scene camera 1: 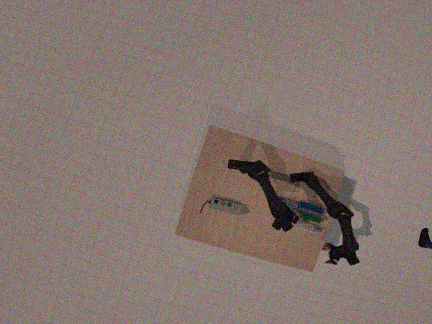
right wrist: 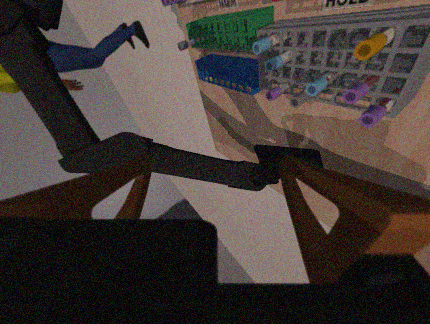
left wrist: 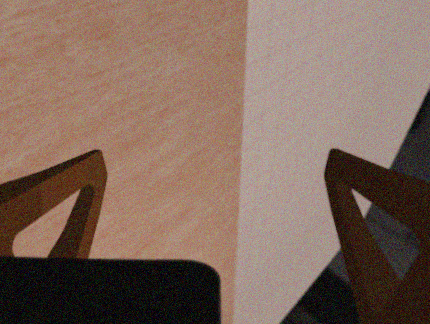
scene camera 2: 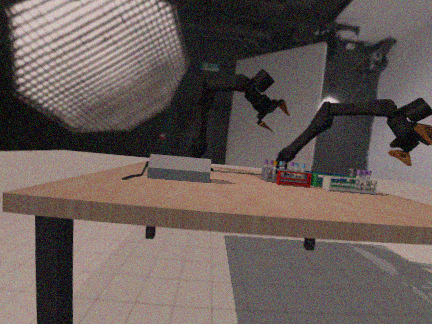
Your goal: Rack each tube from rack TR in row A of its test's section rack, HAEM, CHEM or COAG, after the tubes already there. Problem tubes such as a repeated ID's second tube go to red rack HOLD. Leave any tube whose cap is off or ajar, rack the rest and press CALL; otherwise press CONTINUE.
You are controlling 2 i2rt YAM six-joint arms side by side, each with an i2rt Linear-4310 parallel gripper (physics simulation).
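Grey rack TR holds several tubes: light blue caps, purple caps, a yellow cap and a grey cap. The green rack has a grey-capped tube at its far end. The blue rack lies beside it. The red rack and white rack stand in front; purple-capped tubes are in the white rack. IDs are unreadable. My left gripper is open beyond the table edge. My right gripper is open, high above the table.
The button box, with coloured buttons and a cable, sits on the table, left of the racks. My left arm crosses the right wrist view. A person's blue-clad legs show beyond the table.
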